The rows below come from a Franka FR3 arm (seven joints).
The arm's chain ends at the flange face. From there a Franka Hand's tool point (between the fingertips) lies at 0.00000 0.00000 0.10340 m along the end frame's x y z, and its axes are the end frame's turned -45 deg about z.
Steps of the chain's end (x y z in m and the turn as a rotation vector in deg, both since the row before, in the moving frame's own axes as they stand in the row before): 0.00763, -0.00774, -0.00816, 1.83, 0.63, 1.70; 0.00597, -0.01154, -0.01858, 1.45, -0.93, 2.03; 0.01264, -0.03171, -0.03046, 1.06, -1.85, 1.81; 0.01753, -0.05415, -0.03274, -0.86, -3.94, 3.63; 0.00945, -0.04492, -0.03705, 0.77, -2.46, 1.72
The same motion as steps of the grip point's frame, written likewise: 0.01403, -0.00156, -0.00822, 0.85, 1.74, 1.70; 0.01310, -0.00696, -0.01863, 1.68, 0.37, 2.03; 0.03041, -0.01721, -0.03053, 2.06, -0.56, 1.81; 0.04469, -0.03001, -0.03300, 2.18, -3.39, 3.63; 0.03635, -0.02923, -0.03715, 2.28, -1.20, 1.72
